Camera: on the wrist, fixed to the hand. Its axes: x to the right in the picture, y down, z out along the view.
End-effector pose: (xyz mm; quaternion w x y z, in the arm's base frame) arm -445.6 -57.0 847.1 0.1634 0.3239 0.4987 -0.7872
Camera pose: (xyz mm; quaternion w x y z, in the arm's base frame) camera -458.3 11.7 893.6 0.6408 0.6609 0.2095 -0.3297
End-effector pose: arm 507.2 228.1 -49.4 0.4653 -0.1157 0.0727 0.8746
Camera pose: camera 580.4 242.9 -87.6 0.3261 0.1858 -0.1042 -0.9210
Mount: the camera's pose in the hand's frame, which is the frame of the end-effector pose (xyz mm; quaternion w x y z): -17.4 -69.8 -43.2 0.6828 -0.1000 0.1281 0.7123
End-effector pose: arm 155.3 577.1 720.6 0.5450 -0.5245 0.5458 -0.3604
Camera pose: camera 123.3 572.9 798.1 0.5065 0.0223 0.8522 0.1295
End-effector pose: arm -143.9 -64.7 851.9 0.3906 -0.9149 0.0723 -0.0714
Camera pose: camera -163.7 -44.1 930.8 0.2168 -0.6031 0.7583 0.1195
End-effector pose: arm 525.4 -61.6 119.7 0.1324 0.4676 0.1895 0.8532
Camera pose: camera 501.3 -14.9 54.3 0.4948 -0.3317 0.2720 -0.7557
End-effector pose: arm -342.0 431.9 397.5 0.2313 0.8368 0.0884 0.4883
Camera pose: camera -382.5 499.6 368.9 0.1175 -0.5487 0.5549 -0.6142
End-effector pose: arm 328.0 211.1 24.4 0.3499 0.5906 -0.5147 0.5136
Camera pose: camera 385.9 271.8 25.5 0.0019 0.0641 0.7787 -0.6241
